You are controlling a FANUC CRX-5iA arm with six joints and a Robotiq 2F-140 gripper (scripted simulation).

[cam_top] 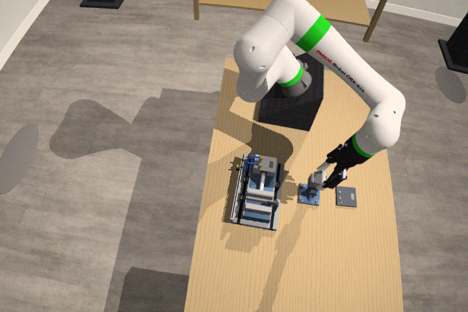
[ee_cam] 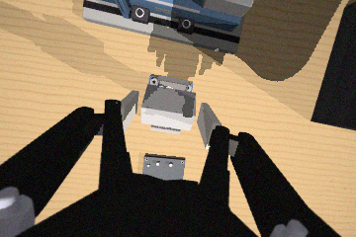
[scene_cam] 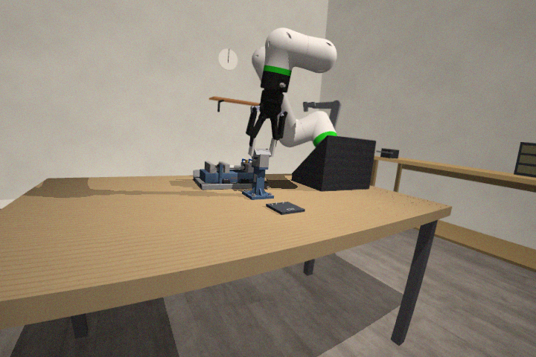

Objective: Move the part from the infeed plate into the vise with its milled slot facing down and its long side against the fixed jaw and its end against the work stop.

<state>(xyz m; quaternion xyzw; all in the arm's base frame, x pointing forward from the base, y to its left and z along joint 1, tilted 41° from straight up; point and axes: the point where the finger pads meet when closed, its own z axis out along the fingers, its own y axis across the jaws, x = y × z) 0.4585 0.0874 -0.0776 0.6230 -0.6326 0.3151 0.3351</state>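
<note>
Right now the part is 30 mm below my hand. The rest, counted from my hand: dark infeed plate 20 mm behind, 160 mm to the left, 180 mm below; then V-block post 10 mm to the right, 120 mm below; then work stop 100 mm ahead, 180 mm to the right, 90 mm below.
</note>
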